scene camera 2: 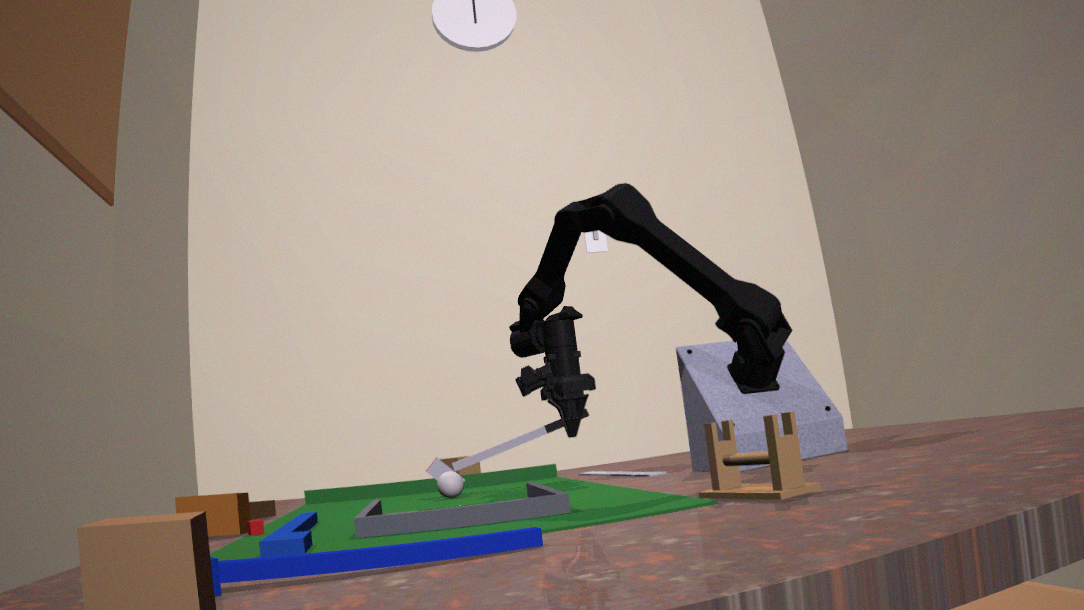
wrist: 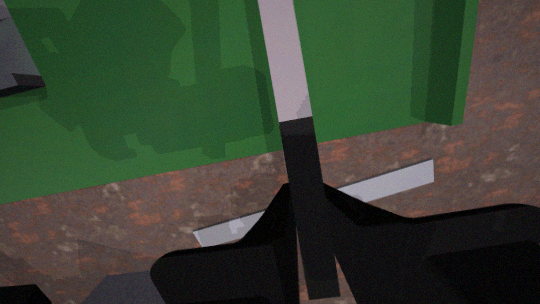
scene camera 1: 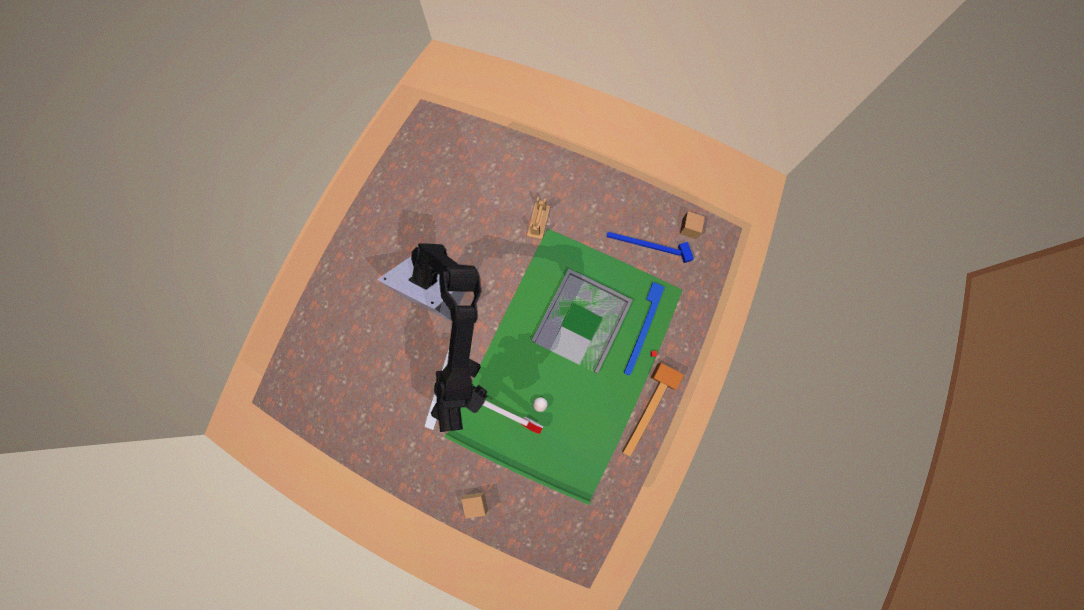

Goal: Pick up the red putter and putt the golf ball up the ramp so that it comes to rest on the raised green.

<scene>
A wooden mallet shows in scene camera 2 (227, 514) and in scene camera 1 (667, 377); in the wrist view it is out of frame. A blue bar shows in scene camera 2 and in scene camera 1; in the wrist view it is out of frame. The same spot on a green mat: (wrist: 127, 96) is (scene camera 1: 513, 360). One and the same spot on the blue bar: (scene camera 2: 295, 537) is (scene camera 1: 654, 286).
</scene>
